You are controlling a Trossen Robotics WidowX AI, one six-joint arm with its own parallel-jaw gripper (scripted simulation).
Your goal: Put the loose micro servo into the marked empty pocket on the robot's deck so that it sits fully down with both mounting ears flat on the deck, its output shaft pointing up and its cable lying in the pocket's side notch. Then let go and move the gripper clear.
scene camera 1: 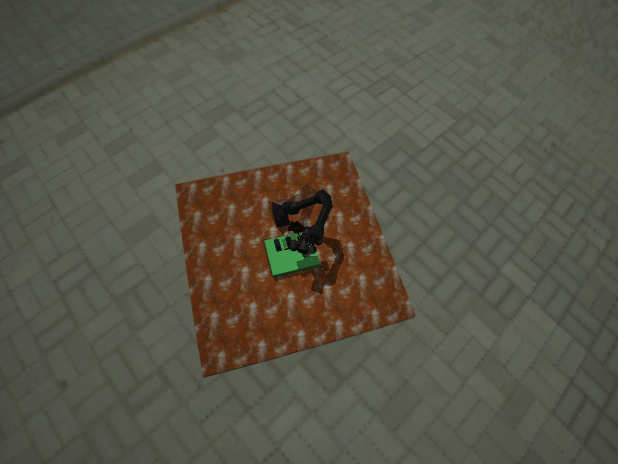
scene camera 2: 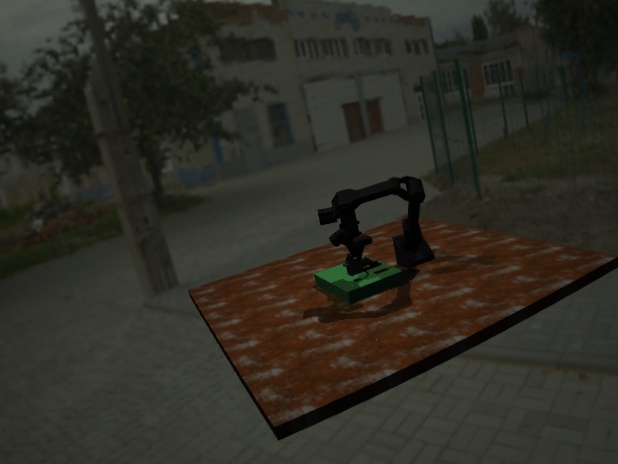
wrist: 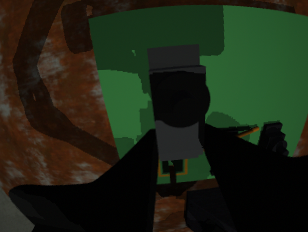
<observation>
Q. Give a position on a grey micro servo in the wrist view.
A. At 180, 98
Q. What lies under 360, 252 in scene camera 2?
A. My gripper.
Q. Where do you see a green deck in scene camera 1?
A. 283, 262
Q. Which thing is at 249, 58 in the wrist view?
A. A green deck.
</observation>
